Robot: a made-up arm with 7 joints.
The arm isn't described. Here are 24 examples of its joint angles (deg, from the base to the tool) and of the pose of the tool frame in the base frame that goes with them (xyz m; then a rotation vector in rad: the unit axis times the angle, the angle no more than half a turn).
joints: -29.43 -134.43 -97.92 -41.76 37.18 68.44 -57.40
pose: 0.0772 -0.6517 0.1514 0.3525 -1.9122 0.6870
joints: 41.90 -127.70 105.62 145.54 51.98 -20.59 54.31
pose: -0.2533 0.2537 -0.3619 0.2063 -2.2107 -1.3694
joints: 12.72 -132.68 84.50 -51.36 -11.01 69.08 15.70
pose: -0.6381 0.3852 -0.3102 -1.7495 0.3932 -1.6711
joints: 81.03 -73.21 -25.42 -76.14 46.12 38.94 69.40
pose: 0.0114 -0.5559 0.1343 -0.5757 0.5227 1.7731
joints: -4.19 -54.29 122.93 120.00 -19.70 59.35 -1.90
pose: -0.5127 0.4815 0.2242 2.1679 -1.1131 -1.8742
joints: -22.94 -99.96 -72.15 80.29 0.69 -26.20 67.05
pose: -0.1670 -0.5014 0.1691 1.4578 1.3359 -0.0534
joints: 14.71 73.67 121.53 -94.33 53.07 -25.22 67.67
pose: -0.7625 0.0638 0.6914 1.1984 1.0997 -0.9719
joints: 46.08 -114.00 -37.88 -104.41 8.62 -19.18 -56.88
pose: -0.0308 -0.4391 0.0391 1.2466 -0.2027 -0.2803
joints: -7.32 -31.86 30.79 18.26 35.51 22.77 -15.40
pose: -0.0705 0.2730 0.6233 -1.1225 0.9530 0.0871
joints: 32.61 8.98 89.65 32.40 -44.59 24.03 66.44
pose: -0.3430 0.0030 0.4418 0.1961 1.3588 1.6040
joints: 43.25 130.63 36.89 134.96 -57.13 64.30 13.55
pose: -0.1250 -0.1243 0.5091 1.0523 1.5672 -2.2246
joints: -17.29 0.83 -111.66 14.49 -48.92 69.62 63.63
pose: -0.4337 -0.0623 -0.3088 -1.3726 -0.4240 0.2530
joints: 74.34 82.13 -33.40 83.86 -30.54 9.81 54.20
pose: 0.0396 0.0881 -0.2557 -2.0704 -0.2032 -2.1665
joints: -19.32 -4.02 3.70 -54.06 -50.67 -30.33 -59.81
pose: -0.1550 0.0688 0.4705 -0.3712 0.0539 -1.5862
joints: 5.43 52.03 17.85 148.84 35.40 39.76 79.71
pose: 0.3074 0.0001 0.2866 -0.7615 -0.8351 2.8003
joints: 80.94 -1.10 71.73 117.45 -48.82 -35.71 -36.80
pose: -0.0446 0.1907 0.0616 0.5713 0.8571 -0.3708
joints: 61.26 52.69 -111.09 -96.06 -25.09 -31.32 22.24
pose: 0.1872 0.2920 -0.3200 -0.9976 2.5740 -0.1671
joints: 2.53 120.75 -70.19 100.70 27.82 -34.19 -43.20
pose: -0.1924 0.4538 0.2933 -1.9992 -1.7443 -1.1086
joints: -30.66 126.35 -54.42 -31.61 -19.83 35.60 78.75
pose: 0.1639 0.3192 0.3094 0.7063 -0.6450 -1.5367
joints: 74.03 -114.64 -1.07 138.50 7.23 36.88 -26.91
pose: -0.0181 -0.2867 0.3451 -0.2938 1.8428 -0.9920
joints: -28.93 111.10 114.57 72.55 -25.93 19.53 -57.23
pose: -0.3521 -0.2256 -0.1739 2.4720 -0.9605 0.0943
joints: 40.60 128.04 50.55 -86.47 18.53 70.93 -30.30
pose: -0.4152 -0.5049 0.3515 0.5837 2.1149 -0.0891
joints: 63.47 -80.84 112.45 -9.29 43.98 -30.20 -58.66
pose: -0.6527 0.5064 -0.1971 -2.0172 -1.4147 1.3040
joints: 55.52 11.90 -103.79 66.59 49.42 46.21 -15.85
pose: -0.3768 -0.3156 -0.4384 1.4280 2.3641 0.5252
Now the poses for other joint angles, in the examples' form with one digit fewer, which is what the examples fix.
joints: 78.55 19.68 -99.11 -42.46 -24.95 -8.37 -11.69
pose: -0.083 -0.360 -0.209 0.100 -2.458 1.431
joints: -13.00 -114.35 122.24 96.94 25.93 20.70 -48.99
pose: -0.667 0.343 0.074 -1.743 -0.145 1.953
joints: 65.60 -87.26 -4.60 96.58 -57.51 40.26 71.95
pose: -0.284 -0.273 0.184 2.076 1.210 0.399
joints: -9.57 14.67 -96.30 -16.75 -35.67 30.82 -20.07
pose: -0.022 0.101 -0.349 0.369 -2.800 -0.051
